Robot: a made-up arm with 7 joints.
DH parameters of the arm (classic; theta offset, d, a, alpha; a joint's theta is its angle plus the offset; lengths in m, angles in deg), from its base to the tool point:
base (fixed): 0 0.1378 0 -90
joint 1: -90 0.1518 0.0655 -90
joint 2: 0 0.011 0.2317 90
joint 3: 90 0.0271 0.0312 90
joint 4: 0 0.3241 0.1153 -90
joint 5: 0 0.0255 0.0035 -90
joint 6: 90 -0.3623 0.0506 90
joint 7: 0 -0.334 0.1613 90
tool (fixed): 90 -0.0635 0 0
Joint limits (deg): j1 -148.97..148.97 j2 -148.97..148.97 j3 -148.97..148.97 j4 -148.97..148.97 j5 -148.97..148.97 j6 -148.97..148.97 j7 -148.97..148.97
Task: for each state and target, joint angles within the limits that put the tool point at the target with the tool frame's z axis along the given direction. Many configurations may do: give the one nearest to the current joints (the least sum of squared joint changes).
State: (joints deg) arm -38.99 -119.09 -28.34 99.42 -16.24 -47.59 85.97
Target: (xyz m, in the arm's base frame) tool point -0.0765 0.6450 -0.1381 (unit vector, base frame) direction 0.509 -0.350 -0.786
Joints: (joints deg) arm -12.69 -145.44 -57.22 105.04 -41.34 -29.80 112.79
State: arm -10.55 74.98 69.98 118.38 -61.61 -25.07 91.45
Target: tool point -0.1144 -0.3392 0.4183 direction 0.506 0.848 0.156
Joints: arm -53.47 36.26 38.15 101.76 -46.11 0.83 117.56
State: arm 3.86 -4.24 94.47 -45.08 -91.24 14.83 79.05
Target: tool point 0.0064 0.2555 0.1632 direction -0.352 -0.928 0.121
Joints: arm -2.40 4.88 87.22 -37.23 -132.90 29.84 92.38
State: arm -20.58 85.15 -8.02 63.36 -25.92 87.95 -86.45
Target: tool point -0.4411 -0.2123 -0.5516 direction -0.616 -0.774 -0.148
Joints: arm -70.96 82.17 -51.51 62.99 -21.20 103.88 -58.25
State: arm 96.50 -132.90 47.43 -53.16 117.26 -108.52 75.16
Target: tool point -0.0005 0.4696 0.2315 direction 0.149 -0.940 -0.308
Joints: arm 102.52 -135.08 22.77 -70.11 125.39 -135.29 82.23
